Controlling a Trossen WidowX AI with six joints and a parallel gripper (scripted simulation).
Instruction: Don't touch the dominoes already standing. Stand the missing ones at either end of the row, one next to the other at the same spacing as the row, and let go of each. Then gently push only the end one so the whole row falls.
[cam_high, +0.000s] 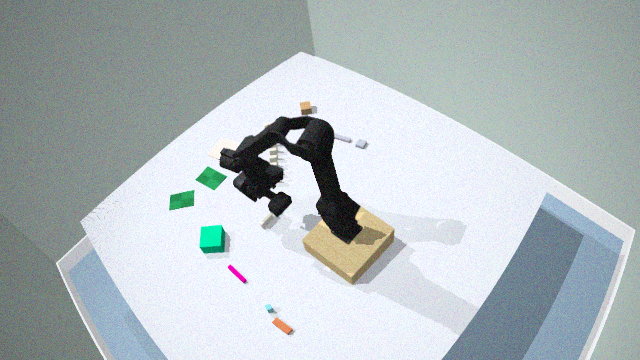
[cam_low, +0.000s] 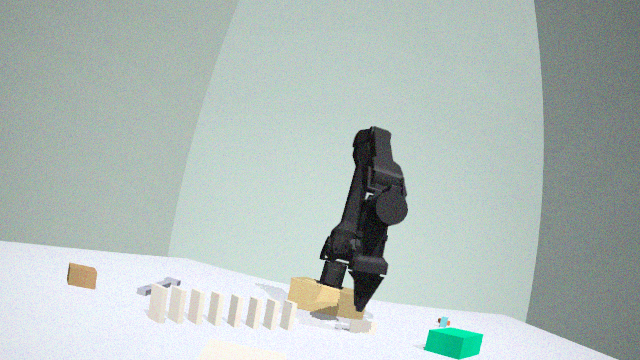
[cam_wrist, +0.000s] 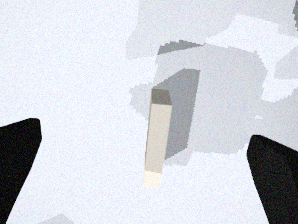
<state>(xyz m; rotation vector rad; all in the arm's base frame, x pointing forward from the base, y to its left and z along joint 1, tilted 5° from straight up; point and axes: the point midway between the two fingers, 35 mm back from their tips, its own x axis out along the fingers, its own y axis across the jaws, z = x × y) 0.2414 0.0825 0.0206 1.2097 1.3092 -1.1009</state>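
The green block is 70 mm ahead of my gripper tip, 180 mm to the left of it and 30 mm below it. The rest, counted from my gripper tip: magenta stick 70 mm behind, 210 mm to the left, 40 mm below; cream flat tile 340 mm ahead, 100 mm to the right, 50 mm below; cyan cube 230 mm behind, 220 mm to the left, 40 mm below.
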